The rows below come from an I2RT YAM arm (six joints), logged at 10 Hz.
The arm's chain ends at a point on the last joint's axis. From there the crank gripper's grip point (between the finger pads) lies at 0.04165 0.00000 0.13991 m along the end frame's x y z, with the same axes.
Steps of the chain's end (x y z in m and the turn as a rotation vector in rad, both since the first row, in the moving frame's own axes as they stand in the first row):
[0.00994 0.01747 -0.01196 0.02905 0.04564 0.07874]
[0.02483 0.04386 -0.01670 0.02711 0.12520 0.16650]
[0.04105 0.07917 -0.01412 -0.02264 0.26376 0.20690]
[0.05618 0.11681 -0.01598 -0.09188 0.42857 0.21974]
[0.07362 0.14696 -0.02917 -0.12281 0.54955 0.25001]
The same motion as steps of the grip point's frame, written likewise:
[0.01630 0.01697 -0.01402 0.02905 0.04564 0.07874]
[0.04163 0.04850 -0.02293 0.02711 0.12520 0.16650]
[0.07462 0.09439 -0.02985 -0.02264 0.26376 0.20690]
[0.10765 0.14360 -0.04671 -0.09188 0.42857 0.21974]
[0.13630 0.18079 -0.07275 -0.12281 0.54955 0.25001]

